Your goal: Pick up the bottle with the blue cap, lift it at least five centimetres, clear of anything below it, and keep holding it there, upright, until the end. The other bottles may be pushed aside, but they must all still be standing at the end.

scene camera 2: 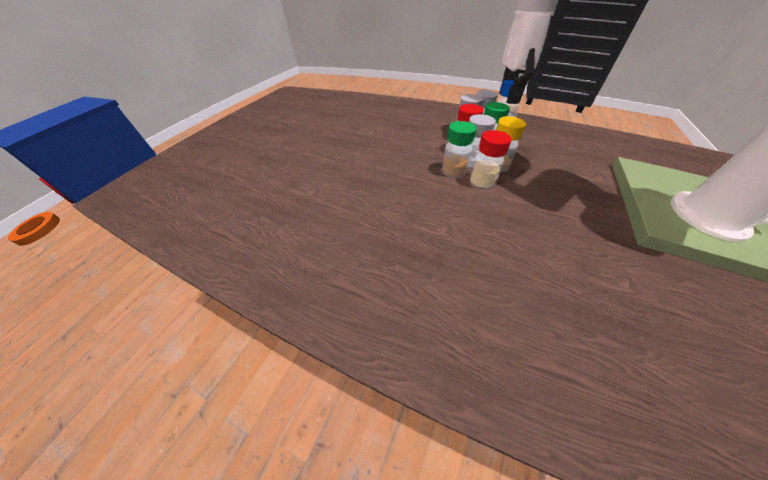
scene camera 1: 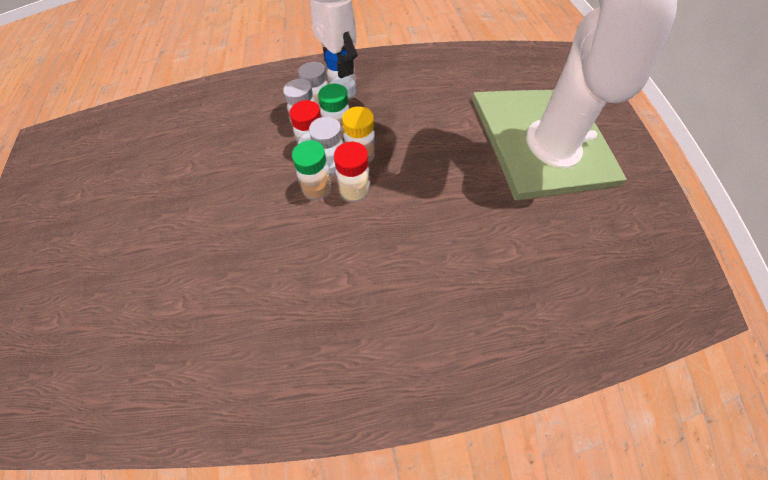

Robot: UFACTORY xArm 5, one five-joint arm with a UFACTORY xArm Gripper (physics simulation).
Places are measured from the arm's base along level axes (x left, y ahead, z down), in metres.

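Pixels of known places: gripper, between the fingertips: (scene camera 2: 508, 98) (scene camera 1: 339, 67); arm's base, origin of its link: (scene camera 2: 707, 216) (scene camera 1: 554, 144).
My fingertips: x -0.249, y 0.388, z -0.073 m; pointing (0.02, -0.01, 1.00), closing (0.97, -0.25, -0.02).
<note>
For each thing: its top centre in the pictures, then the offset to it from my fingertips. "*": a spot on its surface instead.
- bottle with the blue cap, a spot on its surface: (scene camera 1: 334, 60) (scene camera 2: 509, 84) * dx +0.021, dy +0.011, dz -0.037 m
- green-capped bottle, centre of its top: (scene camera 1: 332, 92) (scene camera 2: 497, 106) dx +0.079, dy +0.029, dz -0.006 m
- grey-capped bottle, centre of its top: (scene camera 1: 311, 69) (scene camera 2: 487, 93) dx -0.006, dy +0.055, dz -0.006 m
- yellow-capped bottle, centre of its top: (scene camera 1: 357, 117) (scene camera 2: 512, 121) dx +0.157, dy +0.001, dz -0.006 m
- front red-capped bottle, centre of its top: (scene camera 1: 350, 154) (scene camera 2: 496, 136) dx +0.234, dy +0.033, dz -0.006 m
The bottle with the blue cap (scene camera 1: 334, 60) (scene camera 2: 505, 88) is at the back of the bottle group, upright as far as I can see. My gripper (scene camera 1: 338, 58) (scene camera 2: 510, 84) is shut on it at the cap. The cap stands higher than the neighbouring caps. The bottle's clear lower part shows partly below the black fingers; its base and the gap beneath it are hard to make out. The other bottles stand upright in front and to the left, among them a green-capped bottle (scene camera 1: 333, 97) (scene camera 2: 496, 111) and a grey-capped bottle (scene camera 1: 312, 74) close by.
A yellow-capped bottle (scene camera 1: 357, 122) (scene camera 2: 511, 129) and a front red-capped bottle (scene camera 1: 351, 159) (scene camera 2: 495, 144) stand nearer the cameras. The arm's base is on a green slab (scene camera 1: 509, 113) (scene camera 2: 640, 192) to the right. A blue object (scene camera 2: 84, 147) is beyond the table's left edge.
</note>
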